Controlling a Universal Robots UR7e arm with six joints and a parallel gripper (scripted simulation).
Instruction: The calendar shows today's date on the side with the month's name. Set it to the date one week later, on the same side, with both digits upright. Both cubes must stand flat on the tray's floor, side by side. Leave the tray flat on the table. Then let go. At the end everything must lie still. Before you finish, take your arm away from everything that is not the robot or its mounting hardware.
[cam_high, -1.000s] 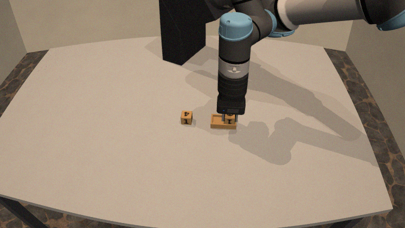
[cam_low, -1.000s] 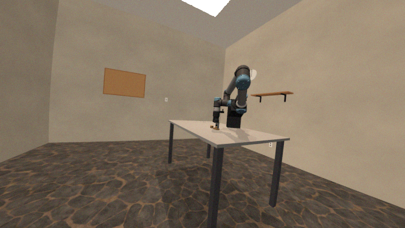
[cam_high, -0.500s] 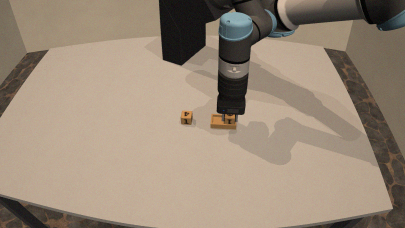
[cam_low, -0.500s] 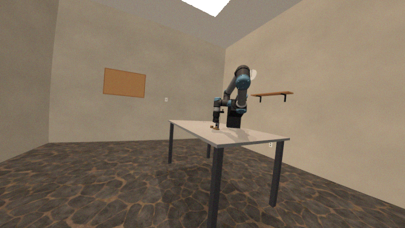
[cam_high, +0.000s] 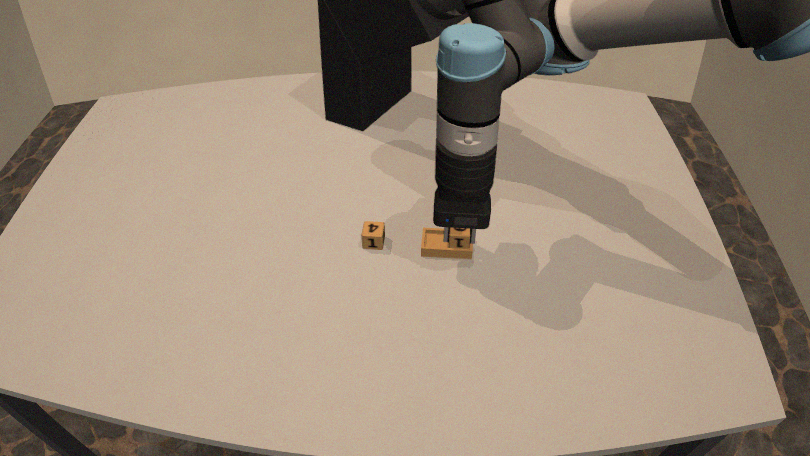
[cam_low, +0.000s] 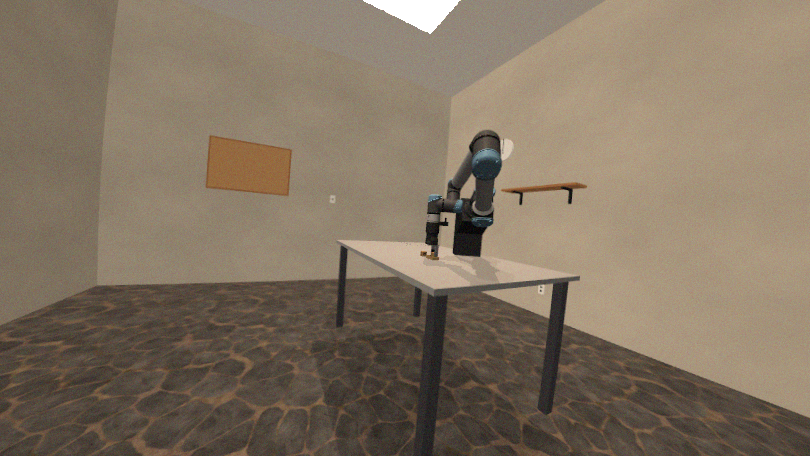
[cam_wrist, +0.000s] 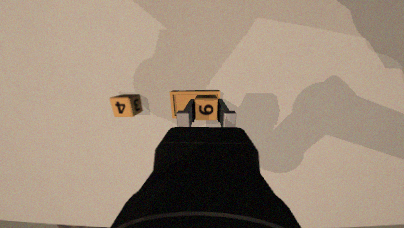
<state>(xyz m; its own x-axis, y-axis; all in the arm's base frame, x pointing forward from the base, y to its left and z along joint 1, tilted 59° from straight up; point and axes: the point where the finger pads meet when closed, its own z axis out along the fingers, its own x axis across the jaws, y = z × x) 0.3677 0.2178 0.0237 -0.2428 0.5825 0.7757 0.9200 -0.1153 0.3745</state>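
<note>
My gripper is now 30 mm above the orange tray and 20 mm to the left of it. Also, from my hand: cube 10 mm below.
</note>
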